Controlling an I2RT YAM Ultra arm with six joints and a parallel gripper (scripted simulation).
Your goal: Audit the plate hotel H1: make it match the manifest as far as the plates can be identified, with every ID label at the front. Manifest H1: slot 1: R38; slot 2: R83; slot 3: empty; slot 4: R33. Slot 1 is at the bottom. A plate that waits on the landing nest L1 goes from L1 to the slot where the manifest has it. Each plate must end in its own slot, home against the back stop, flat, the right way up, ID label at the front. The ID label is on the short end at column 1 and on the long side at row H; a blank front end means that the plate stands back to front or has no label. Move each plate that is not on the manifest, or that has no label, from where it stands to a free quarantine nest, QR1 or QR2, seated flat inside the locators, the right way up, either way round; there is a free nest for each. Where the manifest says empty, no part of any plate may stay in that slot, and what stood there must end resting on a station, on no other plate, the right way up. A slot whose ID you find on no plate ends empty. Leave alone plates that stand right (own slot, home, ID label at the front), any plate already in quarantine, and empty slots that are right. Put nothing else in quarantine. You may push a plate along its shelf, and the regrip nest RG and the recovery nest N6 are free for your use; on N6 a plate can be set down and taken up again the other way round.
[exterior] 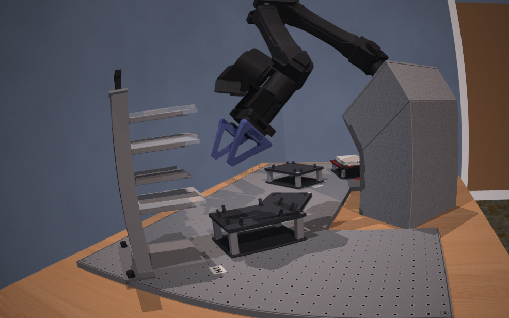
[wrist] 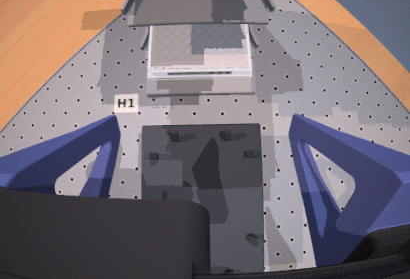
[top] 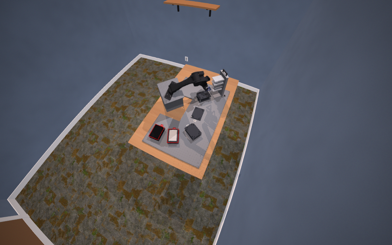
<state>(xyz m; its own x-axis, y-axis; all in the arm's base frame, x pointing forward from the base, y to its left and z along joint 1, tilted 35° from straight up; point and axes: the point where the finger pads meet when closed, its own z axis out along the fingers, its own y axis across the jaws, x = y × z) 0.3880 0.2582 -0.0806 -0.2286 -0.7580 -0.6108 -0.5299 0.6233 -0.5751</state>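
Now: the regrip nest RG 5 cm behind my hand, 3 cm to the right of it and 12 cm below it. The rest, counted from my hand: plate hotel H1: 16 cm ahead, 12 cm to the left, 2 cm below; then flat nest N6: 6 cm behind, 30 cm to the right, 17 cm below; then H1 tag: 1 cm behind, 12 cm to the left, 18 cm below.
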